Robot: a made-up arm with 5 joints.
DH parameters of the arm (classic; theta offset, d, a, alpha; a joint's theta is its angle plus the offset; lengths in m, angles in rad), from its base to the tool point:
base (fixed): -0.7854 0 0.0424 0
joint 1: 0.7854 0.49 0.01 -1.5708
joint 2: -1.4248 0 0.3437 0
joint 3: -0.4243 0 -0.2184 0
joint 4: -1.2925 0 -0.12 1.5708
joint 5: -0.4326 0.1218 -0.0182 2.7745
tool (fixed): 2.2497 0.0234 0 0
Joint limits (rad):
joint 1: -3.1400..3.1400
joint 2: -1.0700..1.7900
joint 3: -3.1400..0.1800
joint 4: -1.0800..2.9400
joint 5: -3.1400..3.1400
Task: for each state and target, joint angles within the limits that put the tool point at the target. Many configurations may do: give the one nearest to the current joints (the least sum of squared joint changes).
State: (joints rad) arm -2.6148 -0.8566 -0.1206 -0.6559 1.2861
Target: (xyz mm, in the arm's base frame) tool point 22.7 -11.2 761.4
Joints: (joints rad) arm -2.5683 -1.0700 0.1699 -0.9746 1.3934
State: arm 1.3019 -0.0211 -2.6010 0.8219 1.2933
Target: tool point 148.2 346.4 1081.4
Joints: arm 1.3155 0.2256 -2.4435 0.8970 1.3028
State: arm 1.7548 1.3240 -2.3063 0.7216 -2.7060
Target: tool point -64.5 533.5 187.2
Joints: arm 1.7226 1.4895 -2.0136 0.8739 -2.7195
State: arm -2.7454 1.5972 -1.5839 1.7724 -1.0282
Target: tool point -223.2 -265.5 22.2
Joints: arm -2.4412 1.7772 -1.8982 1.4927 -1.0036
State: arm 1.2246 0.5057 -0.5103 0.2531 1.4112
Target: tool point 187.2 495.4 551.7
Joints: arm 1.3158 0.5804 -1.0984 0.1100 1.3603
